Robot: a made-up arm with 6 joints.
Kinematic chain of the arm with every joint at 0, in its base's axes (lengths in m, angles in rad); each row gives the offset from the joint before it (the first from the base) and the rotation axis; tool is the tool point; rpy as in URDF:
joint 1: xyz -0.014 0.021 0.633 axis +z
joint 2: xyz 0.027 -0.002 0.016 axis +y
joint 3: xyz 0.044 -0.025 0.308 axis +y
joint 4: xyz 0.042 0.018 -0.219 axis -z
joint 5: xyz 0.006 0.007 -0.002 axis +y
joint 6: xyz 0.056 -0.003 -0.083 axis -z
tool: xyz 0.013 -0.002 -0.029 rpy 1.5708 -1.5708 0
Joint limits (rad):
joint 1: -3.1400..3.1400
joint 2: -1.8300..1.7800
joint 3: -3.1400..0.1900
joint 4: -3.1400..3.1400
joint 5: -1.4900..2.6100
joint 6: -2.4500..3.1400
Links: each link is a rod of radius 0.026 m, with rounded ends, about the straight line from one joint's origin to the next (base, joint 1, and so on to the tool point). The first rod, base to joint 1, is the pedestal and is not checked.
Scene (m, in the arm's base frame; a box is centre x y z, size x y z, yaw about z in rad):
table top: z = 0
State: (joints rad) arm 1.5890 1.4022 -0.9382 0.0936 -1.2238 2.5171
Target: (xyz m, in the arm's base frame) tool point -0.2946 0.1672 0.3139
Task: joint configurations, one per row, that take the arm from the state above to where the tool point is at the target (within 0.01 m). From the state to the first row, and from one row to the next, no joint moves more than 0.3 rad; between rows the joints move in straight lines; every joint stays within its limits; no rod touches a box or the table.
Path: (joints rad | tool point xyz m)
1: 1.8379 1.4552 -0.9343 0.0004 -1.2087 2.5259 | -0.1024 0.3855 0.3668
2: 2.0867 1.5083 -0.9304 -0.0928 -1.1935 2.5347 | -0.1910 0.3311 0.3473
3: 2.3356 1.5613 -0.9264 -0.1859 -1.1784 2.5435 | -0.2566 0.2555 0.3296
4: 2.5844 1.6144 -0.9225 -0.2791 -1.1632 2.5523 | -0.2946 0.1672 0.3139

